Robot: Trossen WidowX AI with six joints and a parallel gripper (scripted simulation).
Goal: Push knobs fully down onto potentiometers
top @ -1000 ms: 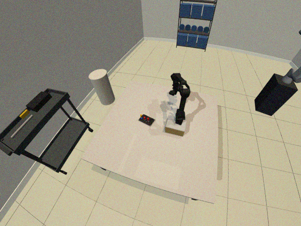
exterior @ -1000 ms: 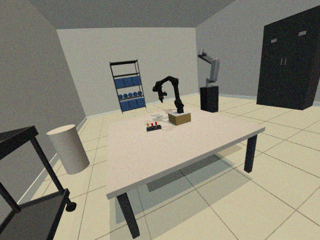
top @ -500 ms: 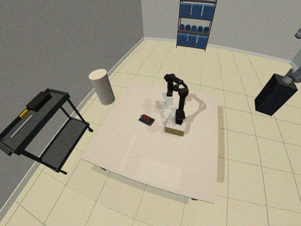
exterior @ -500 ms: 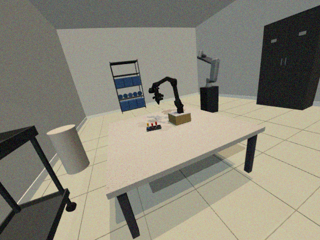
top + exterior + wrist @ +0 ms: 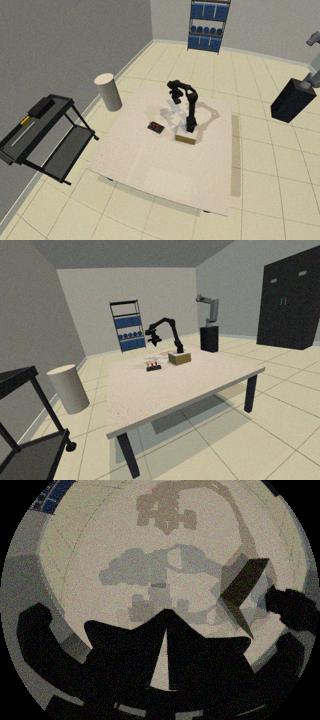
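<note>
The knob is 16 cm ahead of my gripper tip, 28 cm to the left of it and 13 cm below it.
</note>
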